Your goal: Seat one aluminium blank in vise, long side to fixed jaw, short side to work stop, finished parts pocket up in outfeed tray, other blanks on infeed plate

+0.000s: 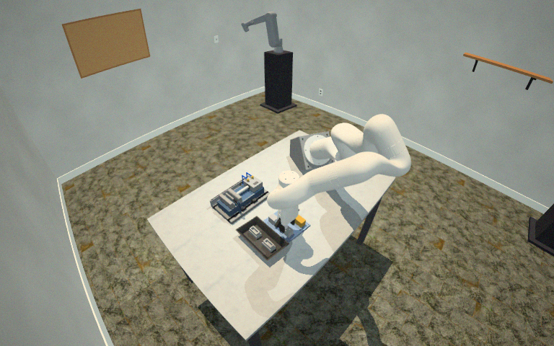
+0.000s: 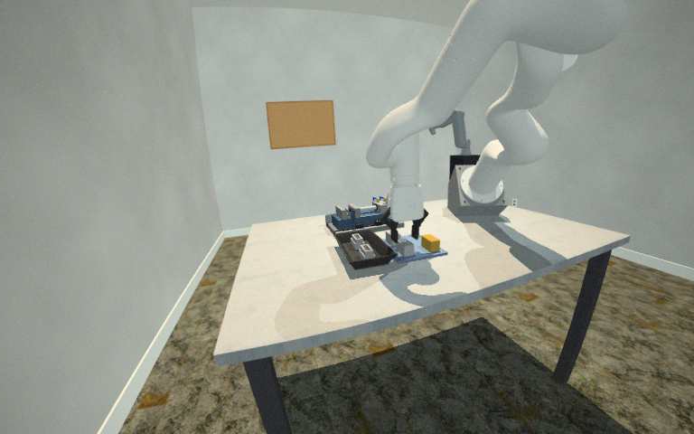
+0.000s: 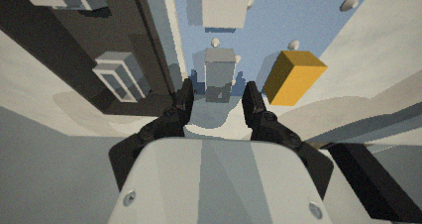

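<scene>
The brass blank is 90 mm behind my hand and 40 mm below it. From my hand the other things lie so: blue vise 30 mm ahead, 330 mm to the right, 30 mm below.
</scene>
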